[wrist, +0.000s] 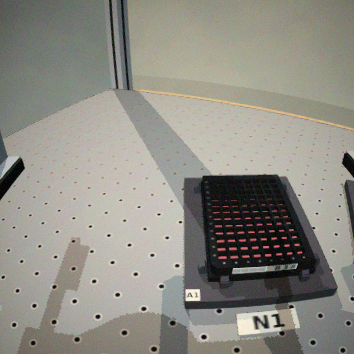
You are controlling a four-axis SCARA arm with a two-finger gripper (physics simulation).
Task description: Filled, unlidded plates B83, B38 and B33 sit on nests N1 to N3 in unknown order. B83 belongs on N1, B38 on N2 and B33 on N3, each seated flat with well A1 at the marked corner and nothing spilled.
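Frame: origin at the arm's base, x right, y ahead, z up, level; millimetres.
Seen in the pictures: gripper, fingertip midpoint: (pixel 181 138).
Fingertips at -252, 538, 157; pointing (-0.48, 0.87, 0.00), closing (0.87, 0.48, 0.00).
A point is followed by its place in that frame, as x, y, z.
A black well plate (pixel 255 225) @[-239, 637, 39] with red-filled wells sits on the dark nest (pixel 194 260) @[-272, 590, 25] at the lower right of the wrist view. It looks level between the small corner posts. The barcode label on its near side is blurred and seems to read B38. The nest's near left corner carries an A1 tag (pixel 193 295) @[-257, 559, 25], and the card (pixel 268 321) @[-200, 567, 15] in front reads N1. Which plate corner holds well A1 cannot be told. My gripper (pixel 181 138) @[-252, 538, 157] is open and empty, its fingers at the left and right edges of the view. The other two plates do not show.
A perforated pale deck (pixel 125 220) @[-361, 613, 13] spreads around the nest. Part of another dark block (pixel 350 200) @[-152, 738, 24] shows at the right edge. A grey upright post (pixel 120 45) @[-685, 1009, 125] stands at the back left, by the walls. Shadows fall across the deck.
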